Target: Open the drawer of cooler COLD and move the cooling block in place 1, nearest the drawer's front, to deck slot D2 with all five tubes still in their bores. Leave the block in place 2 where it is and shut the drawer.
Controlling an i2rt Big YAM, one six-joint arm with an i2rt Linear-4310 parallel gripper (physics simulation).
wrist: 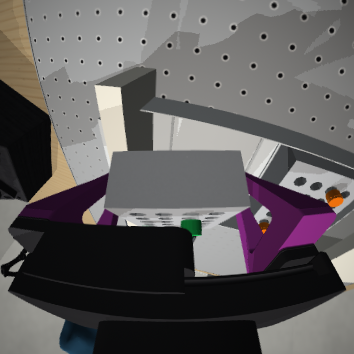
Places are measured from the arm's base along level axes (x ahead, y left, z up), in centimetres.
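Pixels of known places: gripper, fingertip midpoint: [176,174].
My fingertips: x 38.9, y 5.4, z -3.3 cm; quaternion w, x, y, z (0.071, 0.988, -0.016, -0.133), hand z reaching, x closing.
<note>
Behind a point stands the place of what it marks.
My gripper [176,174] {x 38.9, y 5.4, z -3.3 cm} is shut on a grey cooling block [177,179] {x 39.7, y 7.4, z -0.9 cm}, with a purple finger on each side. The block is tilted in the view and hangs over the open drawer [240,127] {x 43.4, y 8.1, z -7.0 cm}, its side wall towards me. A green-capped tube [191,227] {x 40.9, y 5.1, z 0.8 cm} stands in the held block's top; other bores near it look empty, and the rest of its top is hidden by the gripper body. A second block [316,175] {x 50.6, y 5.5, z -5.5 cm} with orange-capped tubes [334,198] {x 52.5, y 4.4, z -4.2 cm} sits in the drawer to the right, partly behind the right finger. The front place of the drawer shows bare floor.
The drawer's front panel [137,107] {x 35.1, y 9.7, z -6.0 cm} stands upright at the left end. A grey perforated deck [225,40] {x 41.6, y 14.2, z -10.7 cm} lies beyond the drawer. A black object [22,145] {x 13.3, y 4.6, z -5.5 cm} stands at the left edge on a wooden surface. A blue thing [77,337] shows at the bottom left.
</note>
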